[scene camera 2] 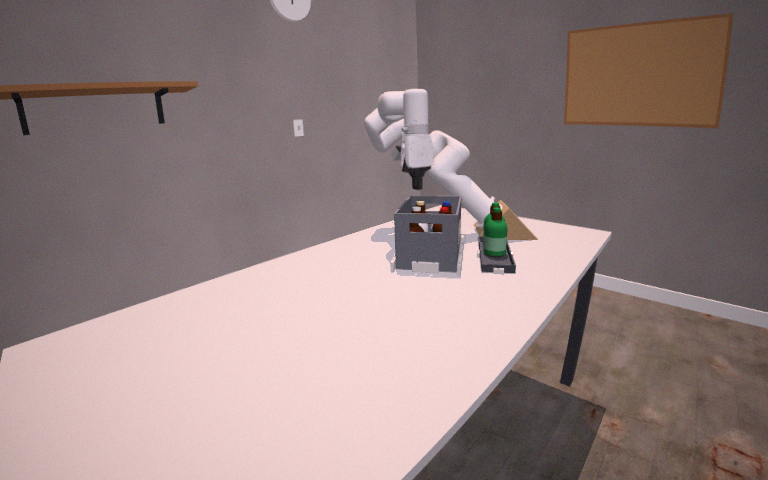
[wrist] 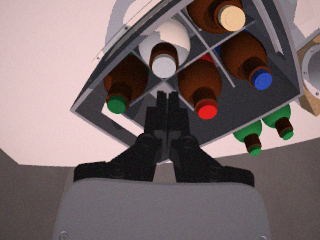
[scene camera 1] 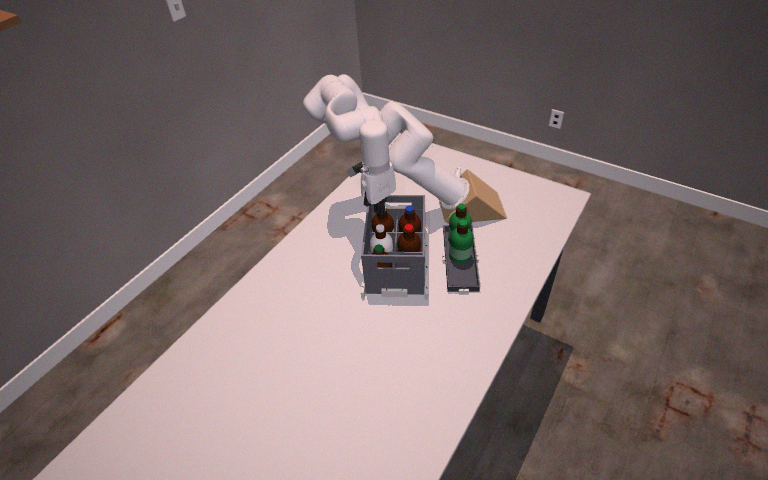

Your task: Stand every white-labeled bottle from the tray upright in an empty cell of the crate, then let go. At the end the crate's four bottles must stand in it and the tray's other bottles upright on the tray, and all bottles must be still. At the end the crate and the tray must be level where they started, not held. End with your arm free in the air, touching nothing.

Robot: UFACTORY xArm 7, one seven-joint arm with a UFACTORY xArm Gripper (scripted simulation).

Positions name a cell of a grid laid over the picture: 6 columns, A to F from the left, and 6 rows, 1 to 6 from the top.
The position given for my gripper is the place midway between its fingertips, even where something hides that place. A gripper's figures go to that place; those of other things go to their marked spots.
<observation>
My gripper (wrist: D3) is 14 cm from the lens. A white-labeled bottle (wrist: D2) is 20 cm from the lens. A grey crate (wrist: E3): 27 cm from the lens. The marked spots on the white-labeled bottle and the grey crate are 14 cm apart.
</observation>
